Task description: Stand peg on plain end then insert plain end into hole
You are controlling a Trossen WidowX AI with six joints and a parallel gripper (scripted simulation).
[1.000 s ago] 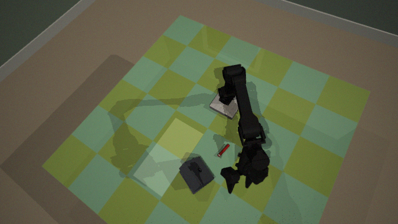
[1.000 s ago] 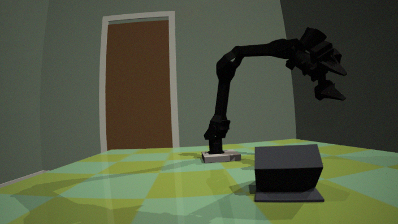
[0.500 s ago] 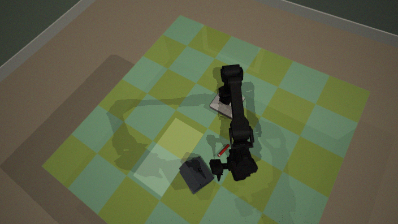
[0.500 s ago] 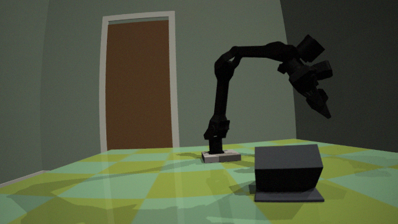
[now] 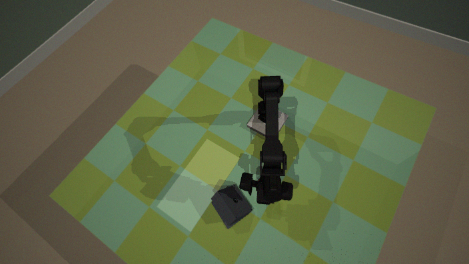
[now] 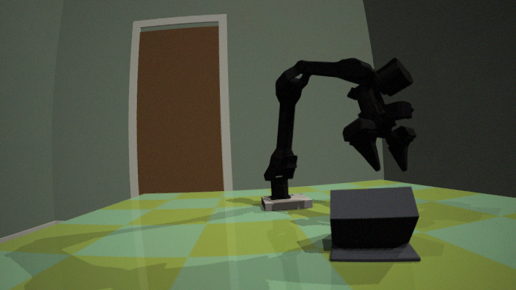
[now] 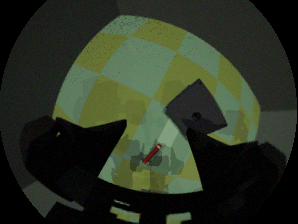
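The red peg is 110 mm below my gripper tip, 80 mm behind it and 60 mm to the right of it. The rest, counted from my gripper tip: dark sloped panel: 100 mm to the right, 80 mm ahead, 70 mm below.
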